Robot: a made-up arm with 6 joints.
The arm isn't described. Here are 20 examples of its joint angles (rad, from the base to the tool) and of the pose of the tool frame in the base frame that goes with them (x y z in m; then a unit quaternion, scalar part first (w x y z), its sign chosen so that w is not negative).
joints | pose
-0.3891 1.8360 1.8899 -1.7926 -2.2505 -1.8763 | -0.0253 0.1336 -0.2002 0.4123 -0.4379 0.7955 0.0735
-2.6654 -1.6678 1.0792 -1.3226 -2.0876 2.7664 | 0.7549 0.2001 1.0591 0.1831 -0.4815 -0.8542 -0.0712
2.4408 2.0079 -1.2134 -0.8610 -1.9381 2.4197 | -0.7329 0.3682 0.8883 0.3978 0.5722 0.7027 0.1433
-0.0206 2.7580 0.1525 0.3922 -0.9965 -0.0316 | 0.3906 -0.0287 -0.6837 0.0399 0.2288 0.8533 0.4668
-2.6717 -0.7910 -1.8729 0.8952 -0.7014 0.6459 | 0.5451 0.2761 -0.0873 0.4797 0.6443 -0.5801 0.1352
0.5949 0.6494 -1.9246 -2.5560 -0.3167 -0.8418 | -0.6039 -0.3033 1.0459 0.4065 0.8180 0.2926 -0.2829
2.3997 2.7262 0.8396 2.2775 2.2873 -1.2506 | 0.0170 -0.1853 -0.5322 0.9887 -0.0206 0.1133 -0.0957
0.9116 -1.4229 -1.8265 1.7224 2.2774 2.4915 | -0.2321 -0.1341 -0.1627 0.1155 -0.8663 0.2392 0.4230
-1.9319 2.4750 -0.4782 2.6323 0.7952 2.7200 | -0.3563 -0.9797 -0.0949 0.1645 0.6355 0.7372 -0.1601
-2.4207 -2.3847 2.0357 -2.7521 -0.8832 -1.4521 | 0.4103 0.2293 1.0523 0.8259 -0.0106 0.4808 0.2943
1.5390 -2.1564 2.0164 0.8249 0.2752 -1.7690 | -0.0554 -0.4896 1.1819 0.6187 -0.5340 0.3860 0.4278
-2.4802 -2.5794 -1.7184 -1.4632 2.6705 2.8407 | -0.3274 -0.2622 -0.1329 0.2750 0.3808 -0.4096 -0.7820
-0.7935 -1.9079 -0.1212 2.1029 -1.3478 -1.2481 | -0.8474 0.7367 0.0769 0.5730 -0.7660 -0.1234 0.2640
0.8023 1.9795 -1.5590 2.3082 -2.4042 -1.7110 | 0.4301 0.4286 0.9416 0.0425 -0.5470 -0.4869 -0.6796
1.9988 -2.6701 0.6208 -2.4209 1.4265 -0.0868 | 0.3449 -0.7764 -0.2763 0.2880 -0.3948 -0.2753 -0.8279
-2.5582 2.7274 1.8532 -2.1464 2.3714 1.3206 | 0.4532 0.3015 0.0546 0.7931 -0.5613 -0.2080 -0.1126
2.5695 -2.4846 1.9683 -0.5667 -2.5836 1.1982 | 0.4903 -0.4899 0.7747 0.7040 -0.0470 -0.7082 0.0225
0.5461 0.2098 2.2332 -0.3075 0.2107 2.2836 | 0.4800 0.3914 0.1417 0.1823 -0.5137 -0.3027 -0.7819
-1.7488 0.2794 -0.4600 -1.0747 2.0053 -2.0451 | -0.0496 0.0154 1.5901 0.4428 -0.8291 -0.3409 -0.0186
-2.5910 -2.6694 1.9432 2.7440 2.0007 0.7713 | 0.6275 0.3224 0.6402 0.2630 -0.3555 -0.7402 -0.5065
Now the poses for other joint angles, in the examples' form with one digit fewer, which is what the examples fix.
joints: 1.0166 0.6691 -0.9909 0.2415 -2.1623 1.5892
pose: -0.150 -0.134 1.423 0.366 -0.586 -0.704 -0.163
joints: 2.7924 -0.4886 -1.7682 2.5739 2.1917 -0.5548
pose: 0.613 -0.338 0.309 0.904 -0.375 -0.204 -0.008
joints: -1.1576 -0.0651 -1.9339 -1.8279 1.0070 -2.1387
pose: -0.361 0.738 0.459 0.301 0.948 -0.046 0.093
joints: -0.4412 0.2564 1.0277 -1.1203 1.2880 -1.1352
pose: 0.756 -0.423 1.059 0.497 -0.402 -0.686 0.348
